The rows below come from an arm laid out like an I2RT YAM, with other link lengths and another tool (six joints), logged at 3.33 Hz.
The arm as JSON. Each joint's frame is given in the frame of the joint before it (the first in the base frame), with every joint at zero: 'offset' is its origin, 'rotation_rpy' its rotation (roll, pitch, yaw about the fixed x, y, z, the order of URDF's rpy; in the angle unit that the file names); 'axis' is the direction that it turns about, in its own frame. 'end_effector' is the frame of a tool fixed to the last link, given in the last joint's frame.
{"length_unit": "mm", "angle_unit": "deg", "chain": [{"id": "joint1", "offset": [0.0, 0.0, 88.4], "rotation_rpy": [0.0, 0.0, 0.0], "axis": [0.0, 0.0, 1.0]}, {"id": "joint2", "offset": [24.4, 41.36, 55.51], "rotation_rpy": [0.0, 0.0, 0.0], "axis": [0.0, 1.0, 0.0]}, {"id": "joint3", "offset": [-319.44, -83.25, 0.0], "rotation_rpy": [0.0, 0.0, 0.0], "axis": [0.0, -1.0, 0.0]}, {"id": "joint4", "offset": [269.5, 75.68, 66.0], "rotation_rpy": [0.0, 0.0, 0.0], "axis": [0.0, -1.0, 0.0]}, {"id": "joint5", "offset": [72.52, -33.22, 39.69], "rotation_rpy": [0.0, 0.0, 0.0], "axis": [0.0, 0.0, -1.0]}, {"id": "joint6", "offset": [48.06, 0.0, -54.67], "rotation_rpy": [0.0, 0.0, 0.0], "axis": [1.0, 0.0, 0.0]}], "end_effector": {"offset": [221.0, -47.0, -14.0], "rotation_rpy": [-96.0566, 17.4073, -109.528]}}
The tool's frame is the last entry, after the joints.
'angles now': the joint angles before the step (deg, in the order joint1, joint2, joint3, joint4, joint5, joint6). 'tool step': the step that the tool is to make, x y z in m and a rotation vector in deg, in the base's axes. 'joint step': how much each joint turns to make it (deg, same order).
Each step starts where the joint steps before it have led.
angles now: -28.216, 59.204, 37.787, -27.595, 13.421, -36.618
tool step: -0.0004, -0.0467, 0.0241, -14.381, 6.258, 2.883
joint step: -2.126, 1.972, -3.045, 11.137, 7.792, -15.120
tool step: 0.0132, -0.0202, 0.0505, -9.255, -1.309, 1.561
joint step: -0.220, -0.981, 0.650, 7.072, 3.169, -7.406
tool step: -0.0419, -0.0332, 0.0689, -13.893, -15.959, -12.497
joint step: -0.395, -2.252, -8.907, 26.660, 12.522, 1.748
